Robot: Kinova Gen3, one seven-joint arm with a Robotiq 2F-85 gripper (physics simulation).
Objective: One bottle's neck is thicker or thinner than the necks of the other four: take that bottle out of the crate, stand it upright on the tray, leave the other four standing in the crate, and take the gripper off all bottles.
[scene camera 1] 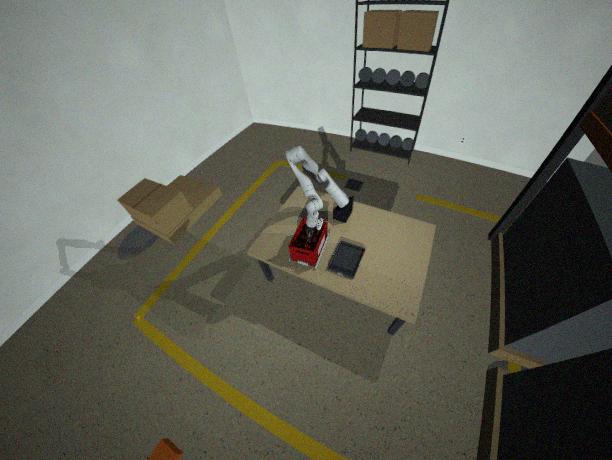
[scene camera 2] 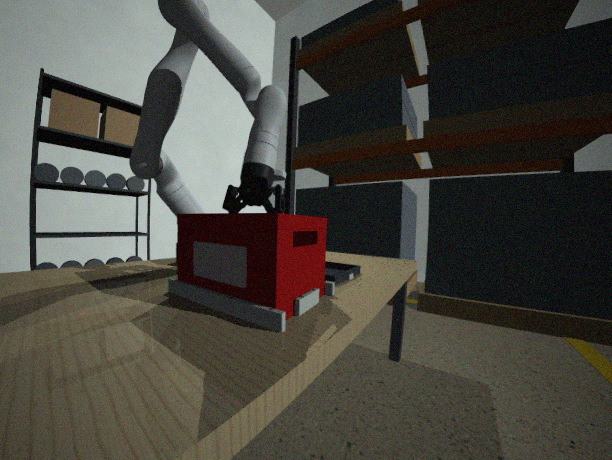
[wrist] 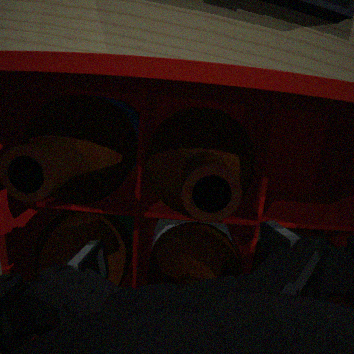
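Observation:
The red crate stands on the table. In the wrist view, two brown bottles, one at the left and one at the centre right, stand in the row by the crate's wall with open necks showing. Two more, at the lower left and lower middle, are partly covered by the gripper. I cannot tell which neck differs. A fifth bottle is not clearly visible. My gripper is open at the crate's top, fingers either side of the lower middle bottle. The dark tray lies beside the crate.
Red dividers separate the crate's compartments. The wooden table bears the crate, the tray and the arm's black base. A shelf rack stands behind. Cardboard boxes stand off the table at the left.

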